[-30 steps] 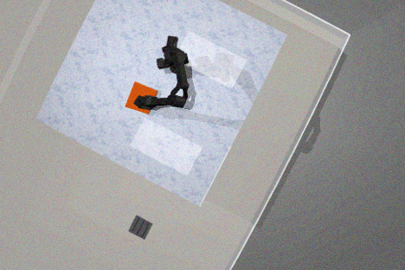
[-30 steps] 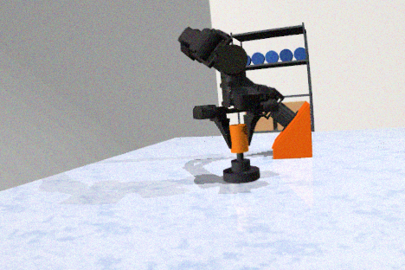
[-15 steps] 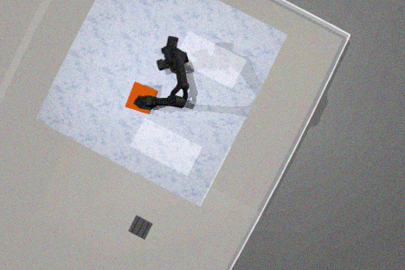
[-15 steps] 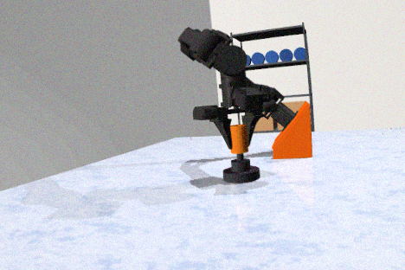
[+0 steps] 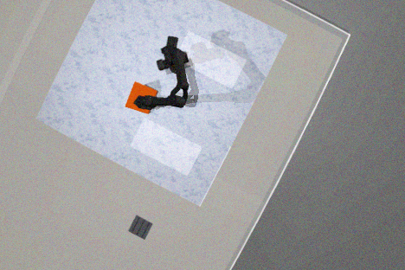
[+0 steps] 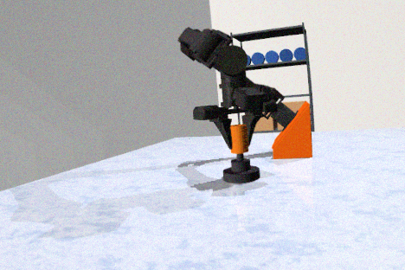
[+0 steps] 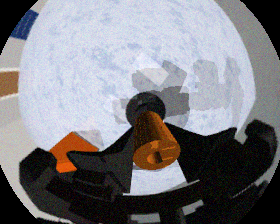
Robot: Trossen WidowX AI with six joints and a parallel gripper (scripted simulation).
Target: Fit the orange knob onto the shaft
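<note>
Now: gripper tip 2 cm below the orange knob. Round my gripper tip: dark round pedestal: 4 cm below.
</note>
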